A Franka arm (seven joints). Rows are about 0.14 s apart.
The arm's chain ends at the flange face. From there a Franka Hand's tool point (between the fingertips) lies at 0.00 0.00 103.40 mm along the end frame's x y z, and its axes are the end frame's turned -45 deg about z.
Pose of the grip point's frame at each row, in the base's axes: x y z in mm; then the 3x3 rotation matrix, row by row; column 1 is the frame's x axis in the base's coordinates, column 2 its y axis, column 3 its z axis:
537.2, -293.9, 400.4; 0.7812, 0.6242, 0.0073; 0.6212, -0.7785, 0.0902; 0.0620, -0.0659, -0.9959
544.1, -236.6, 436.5; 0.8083, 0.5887, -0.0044; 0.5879, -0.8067, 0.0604; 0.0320, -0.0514, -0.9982
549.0, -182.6, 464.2; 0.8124, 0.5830, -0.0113; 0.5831, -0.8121, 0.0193; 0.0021, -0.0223, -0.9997
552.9, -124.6, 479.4; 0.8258, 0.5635, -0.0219; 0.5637, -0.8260, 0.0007; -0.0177, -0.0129, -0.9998
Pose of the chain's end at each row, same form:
536.4, -303.2, 503.4; 0.9938, -0.1110, 0.0073; -0.1112, -0.9897, 0.0902; -0.0028, -0.0904, -0.9959
544.6, -242.8, 539.7; 0.9878, -0.1553, -0.0044; -0.1547, -0.9861, 0.0604; -0.0137, -0.0590, -0.9982
550.2, -184.6, 567.6; 0.9867, -0.1622, -0.0113; -0.1619, -0.9866, 0.0193; -0.0143, -0.0173, -0.9997
555.2, -124.7, 582.8; 0.9824, -0.1855, -0.0219; -0.1855, -0.9827, 0.0007; -0.0216, 0.0034, -0.9998

